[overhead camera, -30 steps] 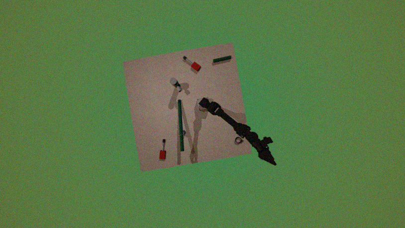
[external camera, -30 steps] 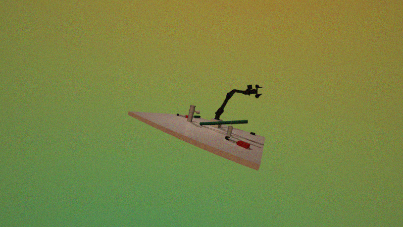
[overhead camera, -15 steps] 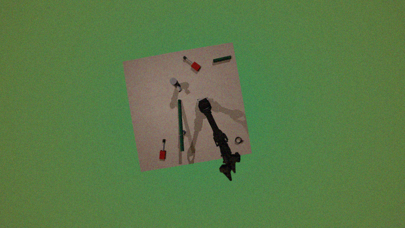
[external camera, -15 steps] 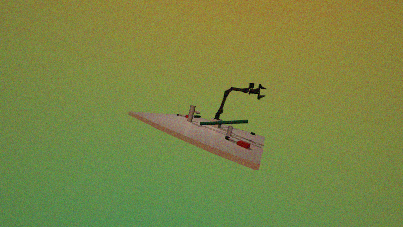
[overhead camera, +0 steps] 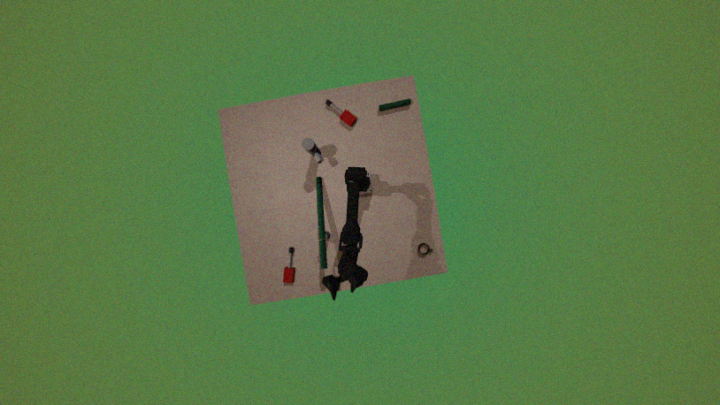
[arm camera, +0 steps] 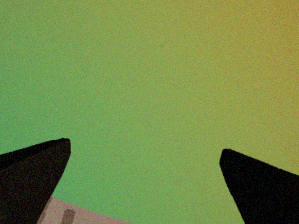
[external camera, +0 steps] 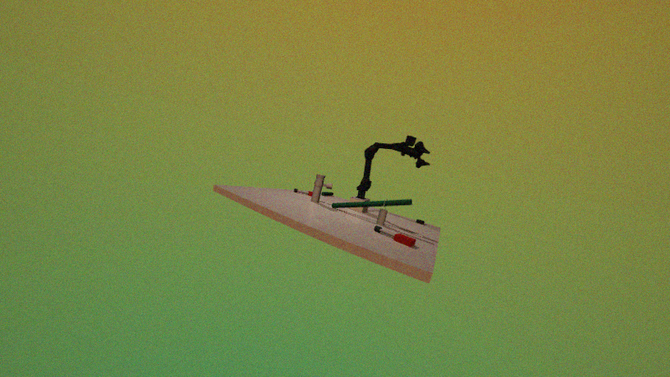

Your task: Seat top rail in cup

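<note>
The rail-end cup is 650 mm to the right of my gripper tip, 340 mm below it and 80 mm ahead of it. Round my gripper tip: short post (380 mm below, 180 mm to the right, 120 mm ahead); green tube piece (940 mm to the right, 460 mm below, 430 mm behind).
</note>
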